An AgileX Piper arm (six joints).
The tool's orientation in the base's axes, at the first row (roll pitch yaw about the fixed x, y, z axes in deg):
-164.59, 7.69, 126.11
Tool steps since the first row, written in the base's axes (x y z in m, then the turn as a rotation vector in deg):
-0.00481, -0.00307, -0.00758, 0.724, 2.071, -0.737
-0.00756, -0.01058, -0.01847, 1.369, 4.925, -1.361
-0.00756, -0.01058, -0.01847, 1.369, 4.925, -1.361
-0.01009, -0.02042, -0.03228, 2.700, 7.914, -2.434
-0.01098, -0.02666, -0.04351, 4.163, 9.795, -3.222
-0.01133, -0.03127, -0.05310, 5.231, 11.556, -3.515
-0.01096, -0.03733, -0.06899, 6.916, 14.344, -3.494
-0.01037, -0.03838, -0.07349, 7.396, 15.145, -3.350
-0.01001, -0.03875, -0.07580, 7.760, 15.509, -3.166
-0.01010, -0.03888, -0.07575, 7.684, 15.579, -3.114
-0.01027, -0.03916, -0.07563, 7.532, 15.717, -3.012
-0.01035, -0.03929, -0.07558, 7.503, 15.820, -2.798
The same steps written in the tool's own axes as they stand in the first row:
0.00137, -0.00351, 0.00871, 1.334, 1.890, 0.064
-0.00158, -0.00689, 0.02145, 3.326, 4.110, -0.174
-0.00158, -0.00689, 0.02145, 3.326, 4.110, -0.174
-0.00614, -0.01058, 0.03756, 5.085, 7.069, -0.113
-0.00911, -0.01171, 0.05004, 5.842, 9.462, -0.054
-0.01131, -0.01195, 0.06046, 6.667, 11.343, -0.381
-0.01425, -0.01074, 0.07717, 7.912, 14.189, -1.362
-0.01484, -0.00964, 0.08166, 8.254, 14.967, -1.775
-0.01503, -0.00895, 0.08391, 8.308, 15.406, -2.096
-0.01509, -0.00910, 0.08391, 8.402, 15.369, -2.154
-0.01523, -0.00942, 0.08389, 8.587, 15.295, -2.266
-0.01530, -0.00957, 0.08389, 8.658, 15.271, -2.493

